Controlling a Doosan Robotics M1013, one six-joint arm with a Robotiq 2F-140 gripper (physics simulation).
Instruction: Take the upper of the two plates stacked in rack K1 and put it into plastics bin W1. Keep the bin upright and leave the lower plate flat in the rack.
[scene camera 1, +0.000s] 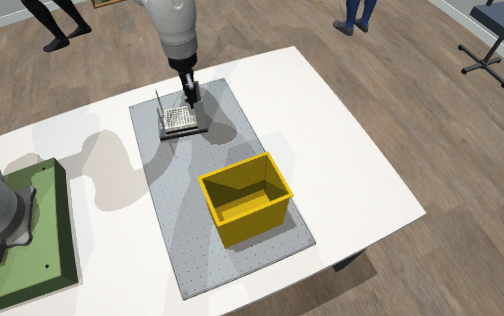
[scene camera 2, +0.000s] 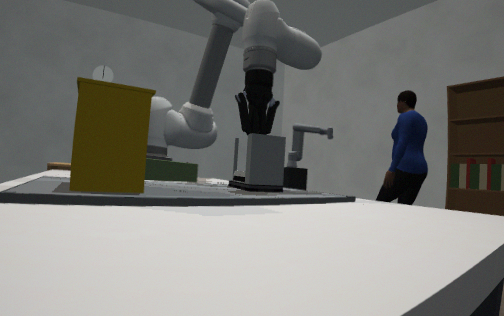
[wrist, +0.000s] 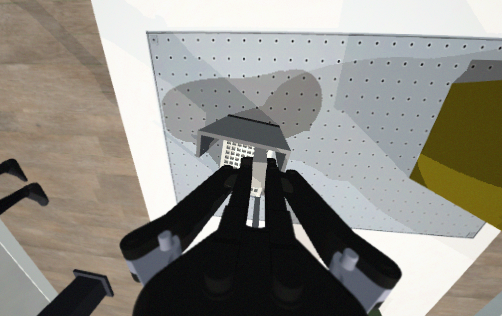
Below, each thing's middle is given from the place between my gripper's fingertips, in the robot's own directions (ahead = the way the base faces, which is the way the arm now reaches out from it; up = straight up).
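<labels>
There's a yellow plastics bin W1 (scene camera 2: 110, 138) that's 35 cm to the right of my hand, 6 cm ahead of it and 2 cm above it. And the white gridded plate (wrist: 232, 152) is 3 cm below my hand, 3 cm behind it and 2 cm to the left of it. Going by their middles, that plate is the nearest to my hand of the things named here.
</labels>
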